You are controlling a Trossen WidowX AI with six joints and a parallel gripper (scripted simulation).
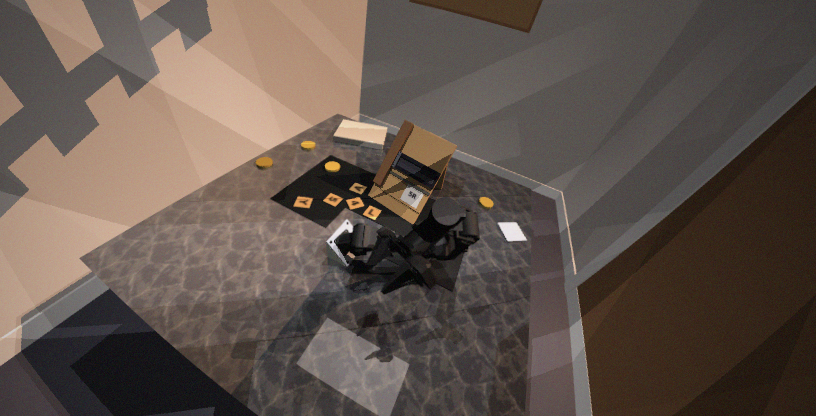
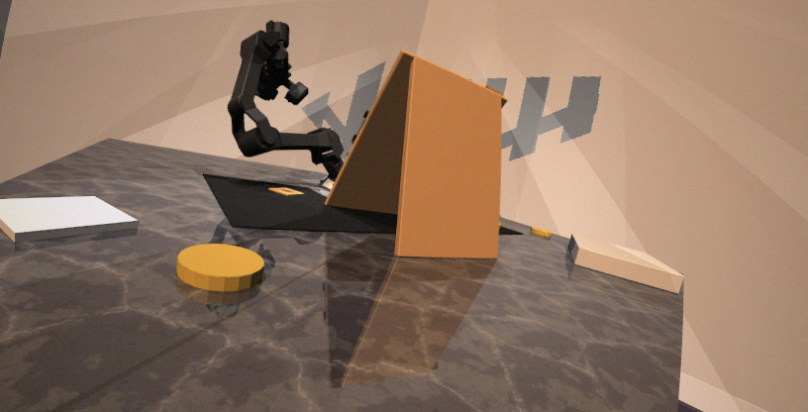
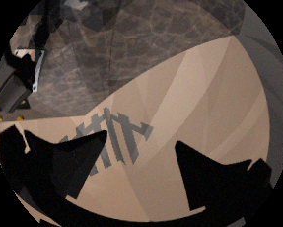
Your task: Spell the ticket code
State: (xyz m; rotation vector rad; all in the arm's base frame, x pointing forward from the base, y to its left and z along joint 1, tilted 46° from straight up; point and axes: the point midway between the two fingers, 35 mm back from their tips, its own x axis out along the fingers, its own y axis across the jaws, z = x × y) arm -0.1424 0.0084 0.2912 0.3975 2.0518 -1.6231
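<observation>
My gripper tip is now 47 cm short of the white ticket, 17 cm above it and 10 cm to the right of it. The rest, counted from my gripper tip: black mat: 36 cm ahead, 25 cm below, 21 cm to the left; then pale flat box: 82 cm ahead, 60 cm to the left, 24 cm below; then pale card: 63 cm ahead, 33 cm to the right, 25 cm below.
</observation>
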